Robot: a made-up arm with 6 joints. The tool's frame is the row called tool.
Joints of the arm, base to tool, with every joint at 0 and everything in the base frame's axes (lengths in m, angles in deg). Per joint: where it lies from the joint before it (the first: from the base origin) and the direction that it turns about. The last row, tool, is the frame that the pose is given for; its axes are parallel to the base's.
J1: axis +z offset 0 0 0.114
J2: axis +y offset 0 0.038 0
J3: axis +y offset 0 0 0.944
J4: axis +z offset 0 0 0.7
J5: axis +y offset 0 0 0
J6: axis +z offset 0 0 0.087
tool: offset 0 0 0
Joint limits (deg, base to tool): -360..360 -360..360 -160..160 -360..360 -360..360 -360..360
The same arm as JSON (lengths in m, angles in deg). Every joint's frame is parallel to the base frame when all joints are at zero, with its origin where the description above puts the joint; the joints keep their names.
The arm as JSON. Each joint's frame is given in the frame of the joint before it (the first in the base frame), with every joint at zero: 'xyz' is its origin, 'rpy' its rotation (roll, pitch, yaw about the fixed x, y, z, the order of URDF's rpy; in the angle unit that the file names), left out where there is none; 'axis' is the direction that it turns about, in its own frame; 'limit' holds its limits. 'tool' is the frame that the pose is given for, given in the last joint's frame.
{
  "units": {
    "length": "m",
    "angle": "deg"
  },
  "joints": [
    {
      "name": "J1",
      "type": "revolute",
      "origin": {
        "xyz": [
          0.0,
          0.0,
          0.114
        ]
      },
      "axis": "+z",
      "limit": {
        "lower": -360.0,
        "upper": 360.0
      }
    },
    {
      "name": "J2",
      "type": "revolute",
      "origin": {
        "xyz": [
          0.0,
          0.038,
          0.0
        ]
      },
      "axis": "+y",
      "limit": {
        "lower": -360.0,
        "upper": 360.0
      }
    },
    {
      "name": "J3",
      "type": "revolute",
      "origin": {
        "xyz": [
          0.0,
          0.0,
          0.944
        ]
      },
      "axis": "+y",
      "limit": {
        "lower": -160.0,
        "upper": 160.0
      }
    },
    {
      "name": "J4",
      "type": "revolute",
      "origin": {
        "xyz": [
          0.0,
          0.0,
          0.7
        ]
      },
      "axis": "+z",
      "limit": {
        "lower": -360.0,
        "upper": 360.0
      }
    },
    {
      "name": "J5",
      "type": "revolute",
      "origin": {
        "xyz": [
          0.0,
          0.0,
          0.0
        ]
      },
      "axis": "+y",
      "limit": {
        "lower": -360.0,
        "upper": 360.0
      }
    },
    {
      "name": "J6",
      "type": "revolute",
      "origin": {
        "xyz": [
          0.0,
          0.0,
          0.087
        ]
      },
      "axis": "+z",
      "limit": {
        "lower": -360.0,
        "upper": 360.0
      }
    }
  ],
  "tool": {
    "origin": {
      "xyz": [
        0.0,
        0.0,
        0.0
      ]
    }
  }
}

